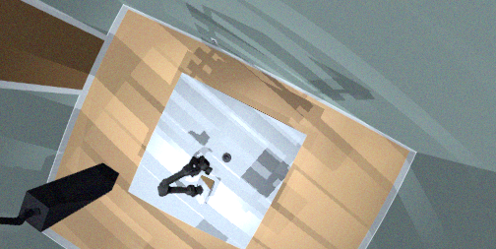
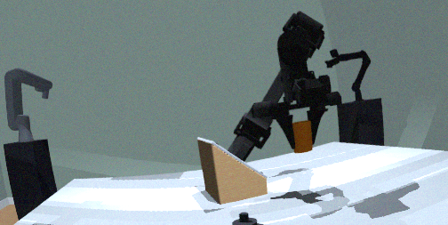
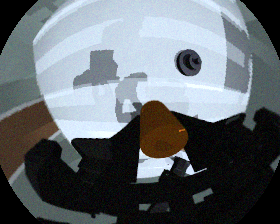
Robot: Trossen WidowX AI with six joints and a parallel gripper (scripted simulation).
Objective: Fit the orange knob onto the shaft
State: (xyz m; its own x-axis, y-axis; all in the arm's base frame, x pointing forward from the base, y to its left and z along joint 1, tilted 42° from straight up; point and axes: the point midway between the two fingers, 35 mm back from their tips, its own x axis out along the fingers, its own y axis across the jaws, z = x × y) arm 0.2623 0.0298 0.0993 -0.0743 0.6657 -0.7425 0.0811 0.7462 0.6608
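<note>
The dark round pedestal lies 16 cm to the right of my gripper tip, 12 cm below it and 8 cm ahead of it. From my gripper tip the other things lie so: orange knob 2 cm above.
</note>
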